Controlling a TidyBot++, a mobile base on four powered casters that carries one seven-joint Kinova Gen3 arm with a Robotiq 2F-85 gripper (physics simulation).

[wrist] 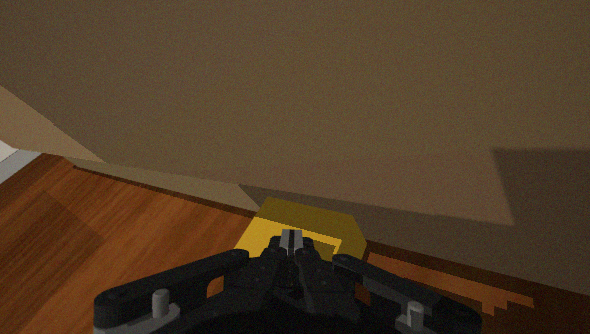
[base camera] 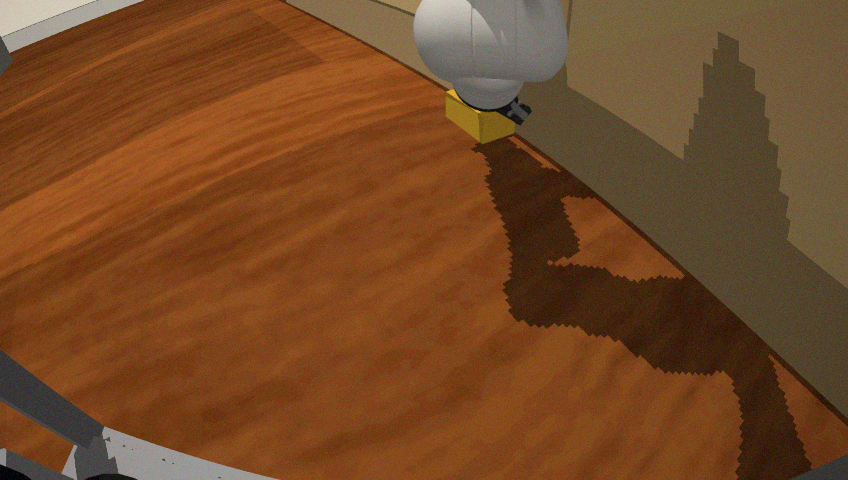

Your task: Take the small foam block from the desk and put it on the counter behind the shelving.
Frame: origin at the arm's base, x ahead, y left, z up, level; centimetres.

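Seen in the pictures: gripper, between the fingertips: (wrist: 291, 243).
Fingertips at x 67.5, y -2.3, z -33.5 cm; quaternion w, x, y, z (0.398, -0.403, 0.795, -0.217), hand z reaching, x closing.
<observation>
A point is followed by its place in that frame.
A yellow block (base camera: 464, 115) @[y 0.3, x 67.6, z -37.1 cm] (wrist: 310, 212) @[y -4.4, x 70.3, z -35.1 cm], which looks like the foam block, rests on the brown wood-grain surface (base camera: 297, 237) @[y 18.1, x 44.5, z -39.6 cm] (wrist: 165, 215) @[y 16.1, x 90.0, z -39.6 cm], close against the tan wall. My gripper (wrist: 291, 243) @[y -2.3, x 67.5, z -33.5 cm] is shut with nothing between its fingers. In the wrist view the closed fingertips overlap the block's top face; whether they touch it I cannot tell. In the base camera view the white arm wrist hangs over the block and hides most of the gripper, with a dark part of it showing at the right. A counter and shelving cannot be made out.
The tan wall (base camera: 642, 71) @[y -16.2, x 47.8, z -18.3 cm] (wrist: 300, 100) runs along the right in the base camera view and across the top in the wrist view. The arm's shadow (base camera: 535, 285) @[y -7.8, x 39.9, z -39.6 cm] lies on the wood. A pale grey strip (base camera: 71, 26) @[y 203.3, x 184.3, z -39.1 cm] borders it at the far left.
</observation>
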